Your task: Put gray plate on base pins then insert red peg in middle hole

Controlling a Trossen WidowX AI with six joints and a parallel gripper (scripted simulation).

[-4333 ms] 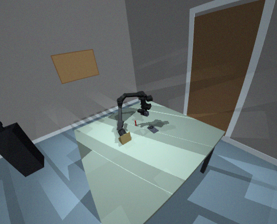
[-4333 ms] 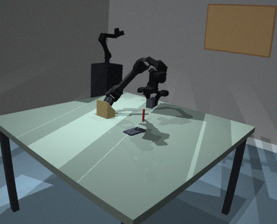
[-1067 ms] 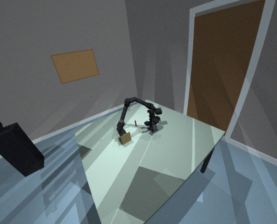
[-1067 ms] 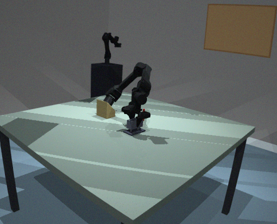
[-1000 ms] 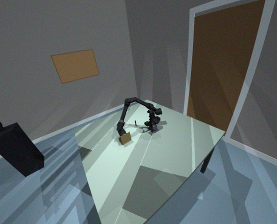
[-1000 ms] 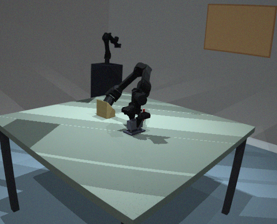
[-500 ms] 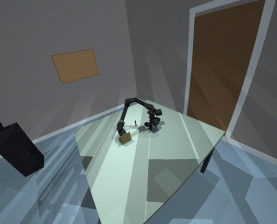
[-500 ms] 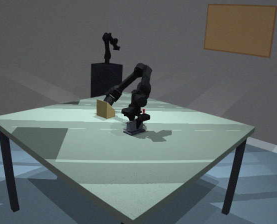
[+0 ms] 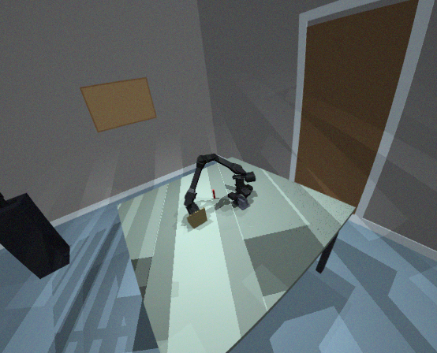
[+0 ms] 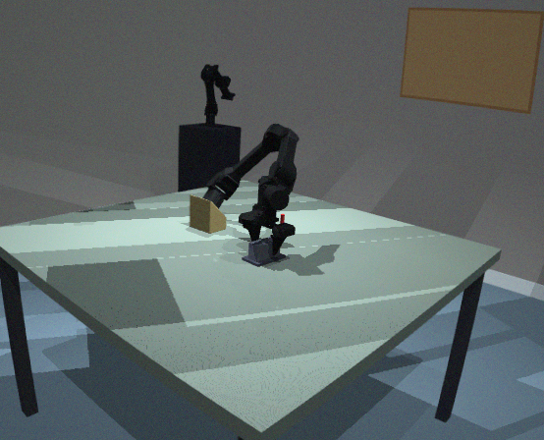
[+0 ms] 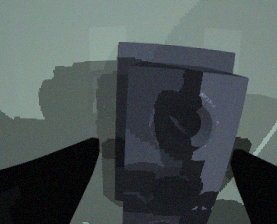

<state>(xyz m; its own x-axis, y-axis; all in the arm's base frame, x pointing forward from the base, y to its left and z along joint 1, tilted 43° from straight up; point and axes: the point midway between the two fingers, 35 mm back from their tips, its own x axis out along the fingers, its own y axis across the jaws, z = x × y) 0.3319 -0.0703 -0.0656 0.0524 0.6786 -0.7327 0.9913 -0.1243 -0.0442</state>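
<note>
The gray plate is 20 mm above my gripper tip. Also, from my gripper tip: red peg: 90 mm behind, 210 mm to the left, 10 mm above; base: 20 mm below.
</note>
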